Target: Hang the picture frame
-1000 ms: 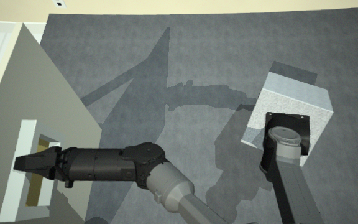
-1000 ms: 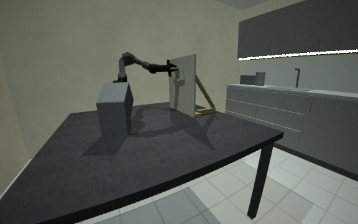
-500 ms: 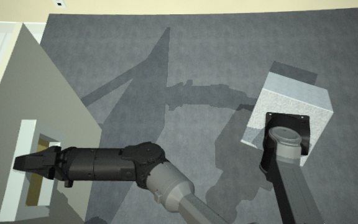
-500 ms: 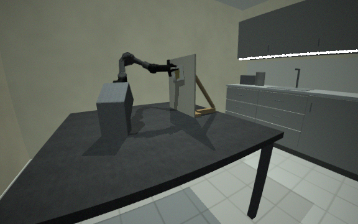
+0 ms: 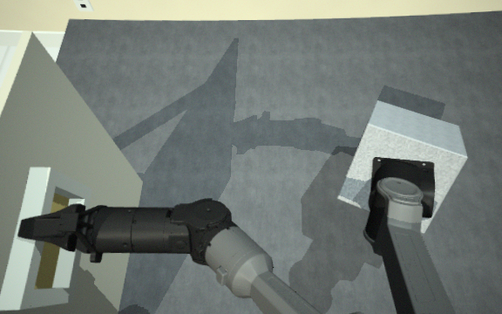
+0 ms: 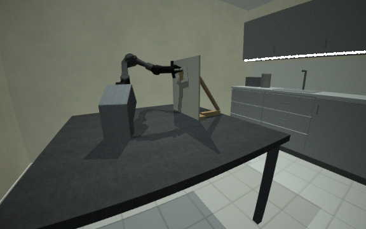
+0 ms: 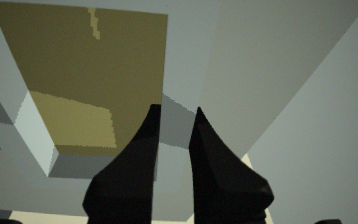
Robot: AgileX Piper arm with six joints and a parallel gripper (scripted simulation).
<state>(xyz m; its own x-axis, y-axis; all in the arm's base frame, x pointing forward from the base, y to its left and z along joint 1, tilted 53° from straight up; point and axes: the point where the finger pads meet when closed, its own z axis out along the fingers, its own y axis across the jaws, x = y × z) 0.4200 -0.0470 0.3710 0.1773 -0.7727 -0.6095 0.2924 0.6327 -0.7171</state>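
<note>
Right now my hand is 1 cm short of the picture frame and 6 cm above it. Also, from my hand: grey wall panel (3 cm ahead, 16 cm below).
</note>
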